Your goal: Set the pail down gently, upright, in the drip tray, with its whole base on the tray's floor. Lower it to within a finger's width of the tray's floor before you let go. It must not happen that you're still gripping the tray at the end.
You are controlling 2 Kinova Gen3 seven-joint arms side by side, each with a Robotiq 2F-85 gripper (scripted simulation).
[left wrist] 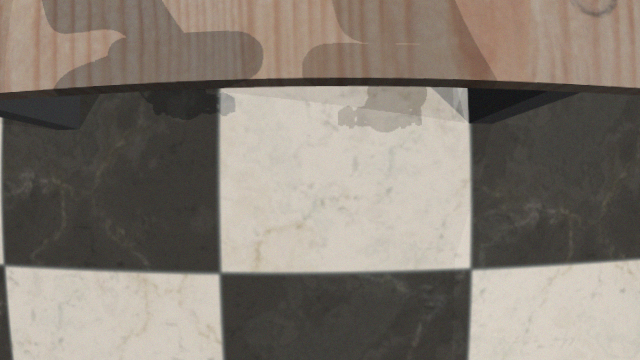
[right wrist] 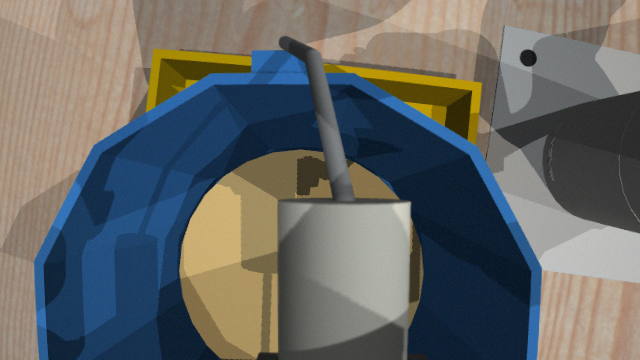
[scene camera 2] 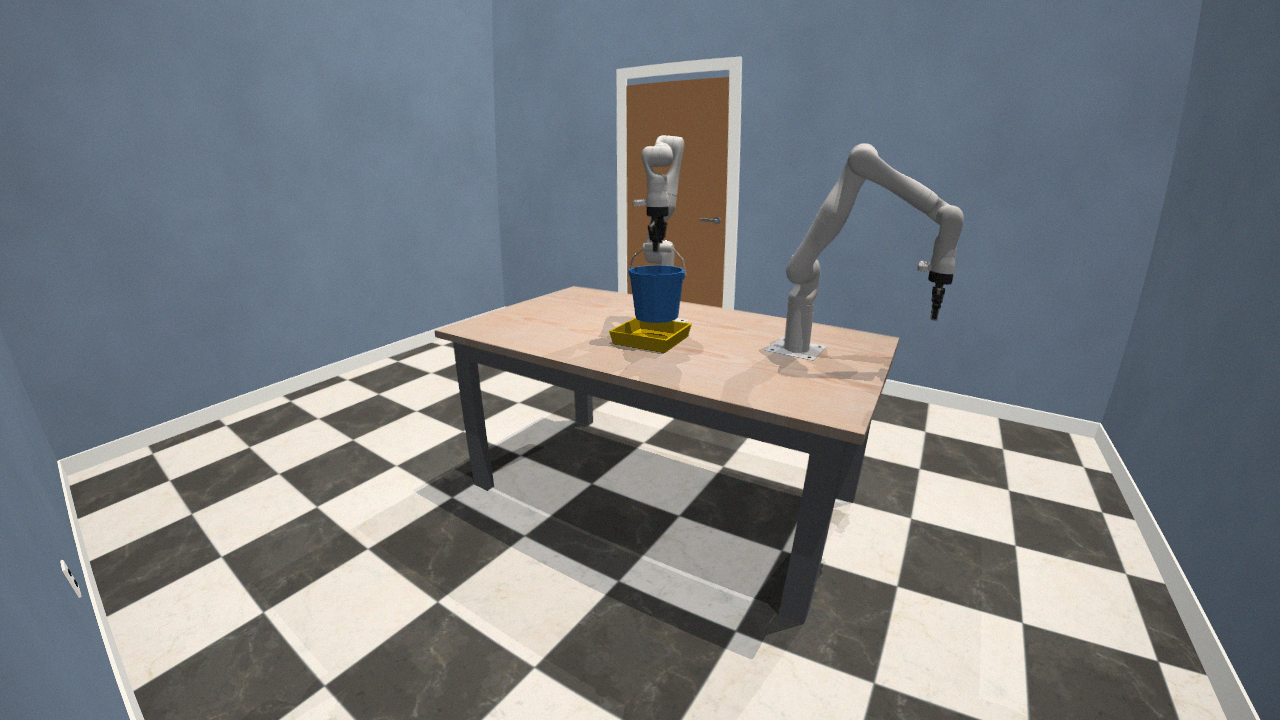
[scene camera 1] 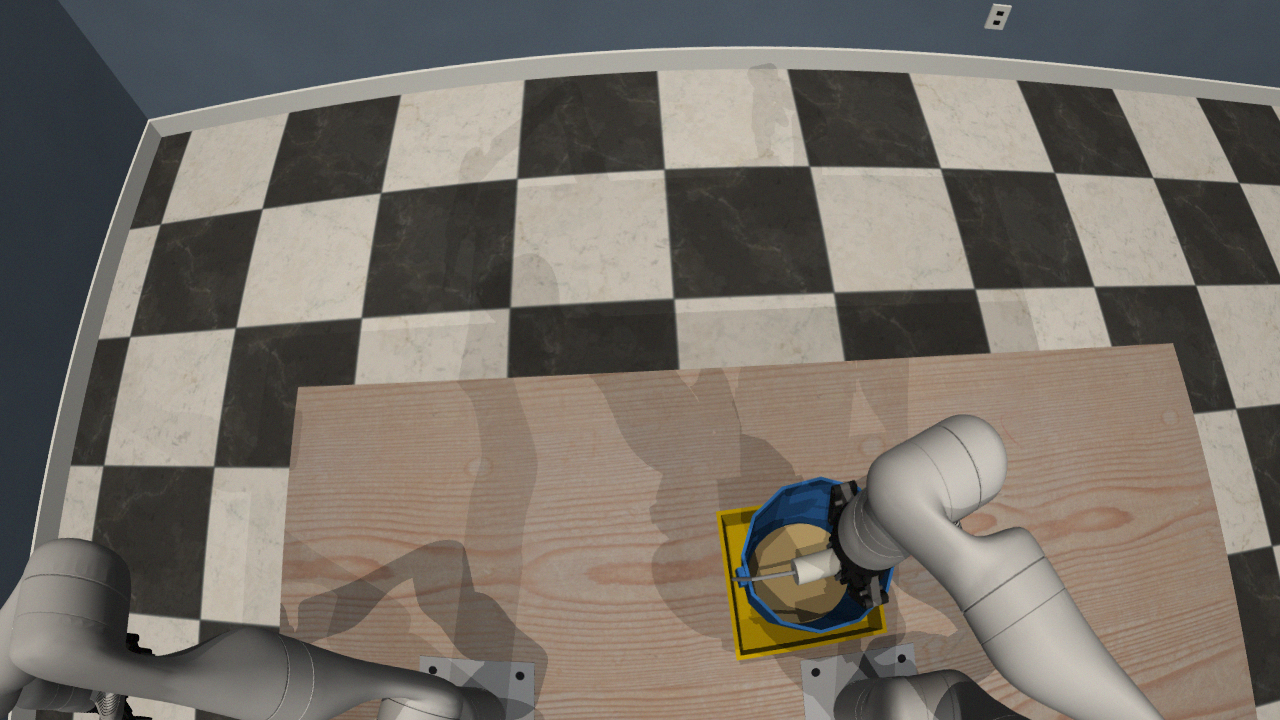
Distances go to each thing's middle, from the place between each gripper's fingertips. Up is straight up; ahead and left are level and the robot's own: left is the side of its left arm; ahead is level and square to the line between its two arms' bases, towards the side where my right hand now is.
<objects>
My right hand [scene camera 1: 839,561] is 100 mm above the blue pail [scene camera 2: 656,290], 10 mm to the right of it and 10 mm short of it. Round my right hand: yellow drip tray [scene camera 1: 753,636] (320 mm below, 30 mm ahead, 10 mm to the right).
Right now the blue pail is 210 mm ahead of my left hand, 920 mm to the right of it and 30 mm above it. Round my left hand: yellow drip tray 220 mm ahead, 930 mm to the right, 180 mm below.
</objects>
